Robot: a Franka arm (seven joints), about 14 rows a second.
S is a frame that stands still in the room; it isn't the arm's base.
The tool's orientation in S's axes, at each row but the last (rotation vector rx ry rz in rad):
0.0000 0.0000 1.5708
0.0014 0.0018 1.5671
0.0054 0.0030 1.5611
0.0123 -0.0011 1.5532
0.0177 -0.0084 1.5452
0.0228 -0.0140 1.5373
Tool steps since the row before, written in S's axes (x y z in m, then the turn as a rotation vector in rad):
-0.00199 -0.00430 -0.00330 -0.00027 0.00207 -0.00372
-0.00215 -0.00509 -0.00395 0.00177 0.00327 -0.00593
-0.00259 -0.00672 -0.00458 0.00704 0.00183 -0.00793
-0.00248 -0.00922 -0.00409 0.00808 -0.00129 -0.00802
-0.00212 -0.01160 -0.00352 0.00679 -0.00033 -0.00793
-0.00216 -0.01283 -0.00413 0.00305 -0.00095 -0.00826
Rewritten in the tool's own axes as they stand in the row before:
-0.00430 0.00199 -0.00330 0.00207 0.00027 -0.00372
-0.00510 0.00212 -0.00396 0.00328 -0.00177 -0.00593
-0.00675 0.00250 -0.00458 0.00189 -0.00706 -0.00790
-0.00930 0.00229 -0.00403 -0.00122 -0.00816 -0.00795
-0.01171 0.00180 -0.00334 -0.00029 -0.00684 -0.00788
-0.01299 0.00171 -0.00384 -0.00104 -0.00313 -0.00822

